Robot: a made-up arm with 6 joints. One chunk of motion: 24 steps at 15 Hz.
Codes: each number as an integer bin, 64 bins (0 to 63) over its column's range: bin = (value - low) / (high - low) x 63, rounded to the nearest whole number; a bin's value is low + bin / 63 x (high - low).
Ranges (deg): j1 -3..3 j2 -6..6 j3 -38..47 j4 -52..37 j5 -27..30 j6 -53..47
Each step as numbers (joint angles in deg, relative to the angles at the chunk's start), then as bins.
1 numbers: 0.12 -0.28 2.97 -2.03 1.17 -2.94
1 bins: 33 30 30 35 31 32
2 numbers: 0.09 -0.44 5.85 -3.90 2.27 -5.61
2 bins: 32 29 33 34 32 30
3 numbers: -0.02 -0.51 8.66 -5.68 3.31 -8.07
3 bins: 31 29 35 33 34 28
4 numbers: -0.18 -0.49 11.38 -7.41 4.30 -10.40
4 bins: 30 29 37 32 35 27
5 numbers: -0.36 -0.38 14.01 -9.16 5.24 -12.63
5 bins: 28 30 39 30 36 25
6 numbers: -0.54 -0.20 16.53 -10.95 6.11 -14.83
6 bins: 26 30 40 29 37 24
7 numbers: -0.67 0.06 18.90 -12.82 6.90 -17.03
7 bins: 24 32 42 28 37 23
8 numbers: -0.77 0.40 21.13 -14.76 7.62 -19.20
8 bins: 23 34 44 26 38 21
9 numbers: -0.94 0.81 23.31 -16.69 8.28 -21.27
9 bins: 22 36 45 25 39 20
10 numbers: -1.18 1.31 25.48 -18.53 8.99 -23.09
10 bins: 19 38 47 24 40 19
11 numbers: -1.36 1.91 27.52 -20.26 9.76 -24.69
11 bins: 17 42 49 22 41 18
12 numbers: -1.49 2.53 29.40 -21.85 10.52 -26.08
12 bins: 16 45 50 21 41 17
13 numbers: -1.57 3.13 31.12 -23.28 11.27 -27.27
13 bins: 15 48 51 20 42 16
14 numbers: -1.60 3.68 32.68 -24.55 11.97 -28.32
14 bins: 15 51 52 19 43 16
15 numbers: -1.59 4.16 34.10 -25.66 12.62 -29.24
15 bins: 15 53 53 19 44 15
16 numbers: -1.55 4.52 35.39 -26.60 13.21 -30.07
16 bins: 15 55 54 18 44 14
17 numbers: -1.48 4.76 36.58 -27.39 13.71 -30.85
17 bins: 16 56 55 17 45 14
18 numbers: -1.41 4.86 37.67 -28.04 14.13 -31.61
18 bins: 17 57 56 17 45 13
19 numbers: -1.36 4.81 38.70 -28.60 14.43 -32.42
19 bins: 17 57 57 17 46 13
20 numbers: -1.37 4.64 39.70 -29.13 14.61 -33.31
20 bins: 17 56 58 16 46 12
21 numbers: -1.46 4.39 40.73 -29.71 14.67 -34.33
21 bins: 16 55 58 16 46 12
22 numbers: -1.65 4.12 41.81 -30.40 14.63 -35.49
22 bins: 14 53 59 15 46 11
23 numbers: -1.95 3.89 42.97 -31.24 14.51 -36.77
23 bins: 11 52 60 15 46 10
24 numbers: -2.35 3.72 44.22 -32.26 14.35 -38.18
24 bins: 7 51 61 14 46 9
